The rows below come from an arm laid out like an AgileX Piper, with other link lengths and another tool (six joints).
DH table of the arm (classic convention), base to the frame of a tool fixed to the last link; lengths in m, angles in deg. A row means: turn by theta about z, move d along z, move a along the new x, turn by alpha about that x. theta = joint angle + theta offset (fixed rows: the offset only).
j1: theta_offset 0, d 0.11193, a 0, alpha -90
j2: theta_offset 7.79, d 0, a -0.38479, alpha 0
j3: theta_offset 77.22, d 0, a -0.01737, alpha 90
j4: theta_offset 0, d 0.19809, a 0, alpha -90
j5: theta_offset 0, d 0, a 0, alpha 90
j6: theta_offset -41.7, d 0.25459, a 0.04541, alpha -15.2
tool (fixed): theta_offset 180, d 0.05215, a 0, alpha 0
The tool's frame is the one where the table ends.
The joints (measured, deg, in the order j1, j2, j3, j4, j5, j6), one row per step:
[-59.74, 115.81, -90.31, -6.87, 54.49, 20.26]
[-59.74, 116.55, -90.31, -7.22, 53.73, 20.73]
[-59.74, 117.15, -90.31, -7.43, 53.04, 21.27]
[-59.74, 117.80, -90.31, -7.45, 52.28, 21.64]
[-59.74, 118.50, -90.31, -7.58, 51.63, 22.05]
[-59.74, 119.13, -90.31, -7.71, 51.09, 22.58]
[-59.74, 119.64, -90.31, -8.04, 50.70, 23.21]
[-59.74, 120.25, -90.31, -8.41, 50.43, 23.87]
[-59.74, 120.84, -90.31, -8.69, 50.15, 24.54]
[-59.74, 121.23, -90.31, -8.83, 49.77, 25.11]
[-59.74, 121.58, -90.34, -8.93, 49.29, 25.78]
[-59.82, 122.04, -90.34, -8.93, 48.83, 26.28]
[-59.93, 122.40, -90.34, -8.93, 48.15, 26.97]
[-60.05, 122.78, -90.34, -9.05, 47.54, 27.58]
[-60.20, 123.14, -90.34, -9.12, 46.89, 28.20]
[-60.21, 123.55, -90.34, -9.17, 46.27, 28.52]
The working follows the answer.
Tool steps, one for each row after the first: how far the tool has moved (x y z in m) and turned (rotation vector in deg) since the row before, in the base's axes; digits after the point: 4 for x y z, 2 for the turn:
[0.0009, -0.0036, -0.0051, -0.14, 0.12, -0.24]
[0.0013, -0.0030, -0.0042, -0.13, -0.05, -0.36]
[0.0022, -0.0028, -0.0047, -0.06, -0.17, -0.26]
[0.0014, -0.0025, -0.0051, 0.02, -0.01, -0.26]
[0.0011, -0.0019, -0.0047, 0.06, -0.02, -0.39]
[0.0000, -0.0018, -0.0037, -0.01, 0.13, -0.42]
[-0.0005, -0.0012, -0.0046, 0.16, 0.27, -0.44]
[-0.0001, -0.0010, -0.0045, 0.17, 0.18, -0.49]
[0.0008, -0.0013, -0.0029, -0.02, -0.06, -0.43]
[0.0014, -0.0018, -0.0025, -0.14, -0.21, -0.53]
[0.0008, -0.0015, -0.0035, 0.03, -0.16, -0.50]
[0.0015, -0.0026, -0.0026, -0.23, -0.39, -0.68]
[0.0007, -0.0026, -0.0028, -0.21, -0.23, -0.56]
[0.0008, -0.0028, -0.0026, -0.23, -0.31, -0.62]
[0.0015, -0.0022, -0.0030, -0.16, -0.20, -0.21]

Tool pose at each row, in the base's axes (x y z in m, rotation vector in deg; rounded; the steps above come from the unrounded poses):
[0.1893, -0.3975, 0.0748, -171.31, 51.61, -18.60]
[0.1902, -0.4011, 0.0697, 171.27, -51.96, 18.49]
[0.1915, -0.4040, 0.0655, 170.95, -52.43, 18.61]
[0.1937, -0.4068, 0.0609, 170.77, -52.79, 18.89]
[0.1950, -0.4093, 0.0558, 170.65, -53.19, 18.90]
[0.1962, -0.4112, 0.0511, 170.48, -53.79, 18.90]
[0.1962, -0.4130, 0.0474, 170.22, -54.38, 18.71]
[0.1957, -0.4142, 0.0429, 170.07, -55.07, 18.24]
[0.1956, -0.4152, 0.0384, 169.92, -55.84, 17.90]
[0.1964, -0.4165, 0.0355, 169.65, -56.47, 18.00]
[0.1978, -0.4183, 0.0330, 169.24, -57.19, 18.37]
[0.1986, -0.4199, 0.0295, 168.99, -57.94, 18.60]
[0.2001, -0.4225, 0.0268, 168.44, -58.86, 19.27]
[0.2008, -0.4251, 0.0241, 167.94, -59.59, 19.69]
[0.2016, -0.4279, 0.0215, 167.39, -60.40, 20.23]
[0.2031, -0.4301, 0.0184, 167.14, -60.64, 20.59]

